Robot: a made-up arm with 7 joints.
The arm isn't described. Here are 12 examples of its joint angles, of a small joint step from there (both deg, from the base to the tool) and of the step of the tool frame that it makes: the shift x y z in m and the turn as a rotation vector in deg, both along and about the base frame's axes.
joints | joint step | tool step
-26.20 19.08 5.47 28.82 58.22 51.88 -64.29 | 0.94 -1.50 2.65 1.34 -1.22 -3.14 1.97 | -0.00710 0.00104 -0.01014 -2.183 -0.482 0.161
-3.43 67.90 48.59 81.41 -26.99 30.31 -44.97 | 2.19 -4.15 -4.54 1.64 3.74 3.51 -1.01 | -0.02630 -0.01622 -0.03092 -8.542 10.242 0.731
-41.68 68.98 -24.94 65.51 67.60 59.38 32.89 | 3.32 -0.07 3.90 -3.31 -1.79 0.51 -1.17 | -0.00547 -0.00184 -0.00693 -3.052 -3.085 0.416
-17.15 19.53 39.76 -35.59 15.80 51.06 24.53 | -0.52 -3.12 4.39 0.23 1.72 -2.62 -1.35 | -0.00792 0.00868 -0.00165 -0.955 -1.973 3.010
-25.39 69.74 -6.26 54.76 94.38 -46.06 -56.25 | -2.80 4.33 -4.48 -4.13 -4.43 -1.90 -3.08 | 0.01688 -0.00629 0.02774 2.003 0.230 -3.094
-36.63 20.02 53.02 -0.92 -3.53 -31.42 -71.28 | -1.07 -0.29 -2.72 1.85 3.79 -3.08 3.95 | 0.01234 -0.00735 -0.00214 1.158 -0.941 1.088
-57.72 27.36 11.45 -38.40 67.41 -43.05 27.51 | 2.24 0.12 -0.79 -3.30 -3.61 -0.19 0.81 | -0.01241 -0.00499 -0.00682 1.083 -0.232 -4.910
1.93 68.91 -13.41 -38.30 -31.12 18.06 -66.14 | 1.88 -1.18 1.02 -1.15 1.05 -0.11 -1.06 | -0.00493 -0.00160 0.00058 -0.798 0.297 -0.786
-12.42 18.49 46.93 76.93 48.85 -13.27 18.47 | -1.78 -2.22 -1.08 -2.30 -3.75 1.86 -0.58 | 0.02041 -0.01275 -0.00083 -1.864 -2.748 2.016
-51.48 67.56 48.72 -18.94 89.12 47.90 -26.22 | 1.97 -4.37 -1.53 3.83 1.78 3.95 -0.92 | 0.02157 0.01505 -0.01788 -8.353 2.786 -0.825
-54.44 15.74 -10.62 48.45 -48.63 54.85 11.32 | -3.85 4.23 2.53 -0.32 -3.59 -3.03 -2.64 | 0.02348 0.02207 0.03608 -4.942 -8.144 4.155
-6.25 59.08 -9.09 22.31 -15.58 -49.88 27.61 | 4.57 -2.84 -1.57 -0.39 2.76 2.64 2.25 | -0.02459 -0.00692 -0.02769 -0.527 6.676 2.658
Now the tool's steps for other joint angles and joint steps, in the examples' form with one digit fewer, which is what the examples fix.
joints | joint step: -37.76 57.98 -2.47 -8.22 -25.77 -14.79 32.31 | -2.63 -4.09 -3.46 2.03 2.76 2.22 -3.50
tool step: 0.0099 -0.0131 -0.0128 2.04 4.31 -2.35
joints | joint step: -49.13 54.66 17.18 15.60 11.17 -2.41 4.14 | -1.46 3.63 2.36 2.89 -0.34 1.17 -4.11
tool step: -0.0079 0.0214 0.0159 -0.17 1.91 2.54
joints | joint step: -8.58 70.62 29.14 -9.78 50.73 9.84 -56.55 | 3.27 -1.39 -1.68 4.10 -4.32 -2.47 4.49
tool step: 0.0003 0.0154 -0.0266 -4.39 3.43 -1.30
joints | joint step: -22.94 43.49 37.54 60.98 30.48 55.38 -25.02 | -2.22 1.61 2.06 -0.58 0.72 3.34 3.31
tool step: 0.0107 0.0079 0.0138 3.88 -0.19 3.18
